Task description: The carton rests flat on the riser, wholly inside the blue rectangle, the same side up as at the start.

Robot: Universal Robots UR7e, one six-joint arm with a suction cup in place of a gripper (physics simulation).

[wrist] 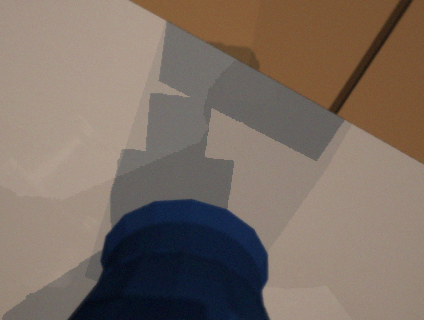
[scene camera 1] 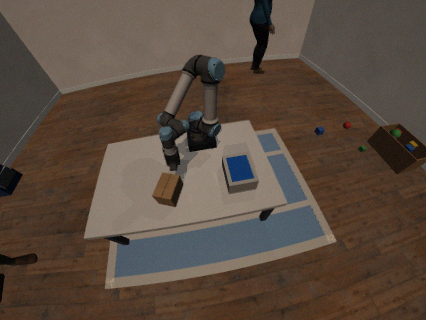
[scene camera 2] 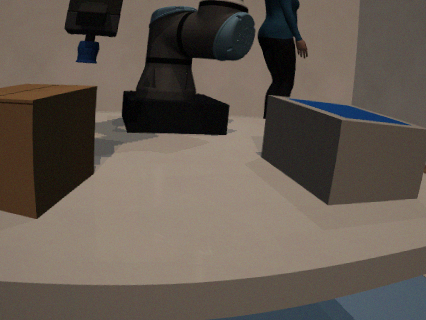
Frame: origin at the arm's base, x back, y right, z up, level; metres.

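Seen in the pictures: hand at its tool point: (wrist: 184, 271) (scene camera 2: 86, 62); arm's base at its link origin: (scene camera 1: 198, 135) (scene camera 2: 165, 96).
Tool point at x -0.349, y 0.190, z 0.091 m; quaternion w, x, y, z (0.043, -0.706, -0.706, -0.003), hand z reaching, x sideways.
Note:
Offsets run from my tool point to a thing's top centre. Level surfaces: height alone.
The brown carton {dx -0.115, dy +0.071, dz -0.033 m} (scene camera 1: 168, 189) (scene camera 2: 60, 145) stands flat on the table, left of the riser, with its seamed face up. Part of its top shows in the wrist view (wrist: 300, 45). The grey riser {dx -0.066, dy -0.434, dz -0.043 m} (scene camera 1: 243, 186) (scene camera 2: 300, 145) bears the blue rectangle {dx -0.066, dy -0.434, dz -0.043 m} (scene camera 1: 239, 167) (scene camera 2: 350, 111), which is uncovered. My gripper, a blue suction cup (scene camera 1: 173, 169) (scene camera 2: 87, 61) (wrist: 186, 215), is open and holds nothing. It hangs above the table, beside the carton on the side toward the robot base, apart from it and higher than its top.
The white table {dz -0.163 m} (scene camera 1: 120, 200) (scene camera 2: 200, 225) (wrist: 50, 100) carries the black robot base (scene camera 1: 201, 141) (scene camera 2: 175, 115) behind the carton and riser. A person (scene camera 1: 260, 35) (scene camera 2: 281, 50) stands beyond the table. A box of toys (scene camera 1: 392, 152) stands on the floor at the right.

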